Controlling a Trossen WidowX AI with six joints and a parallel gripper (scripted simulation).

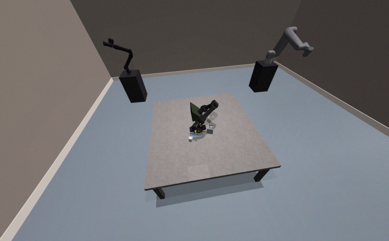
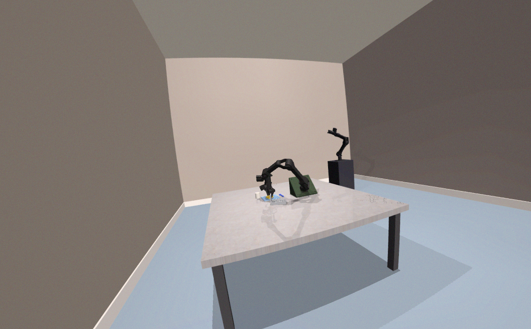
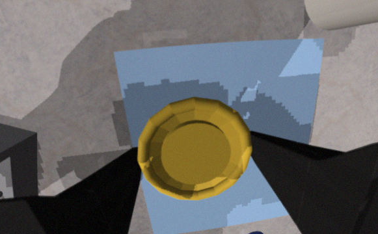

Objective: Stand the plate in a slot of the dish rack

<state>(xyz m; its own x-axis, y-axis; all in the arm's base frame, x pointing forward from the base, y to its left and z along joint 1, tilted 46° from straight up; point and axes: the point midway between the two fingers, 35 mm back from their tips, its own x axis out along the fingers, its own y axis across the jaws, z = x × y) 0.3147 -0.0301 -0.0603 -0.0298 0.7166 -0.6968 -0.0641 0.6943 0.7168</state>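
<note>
The light blue mat is 1 cm behind my gripper tip, 2 cm to the right of it and 1 cm below it. From my gripper tip the other things lie so: blue spoon 12 cm behind, 4 cm to the right, 1 cm below; white cup 9 cm ahead, 10 cm to the right, 2 cm above; yellow plate 1 cm above.
</note>
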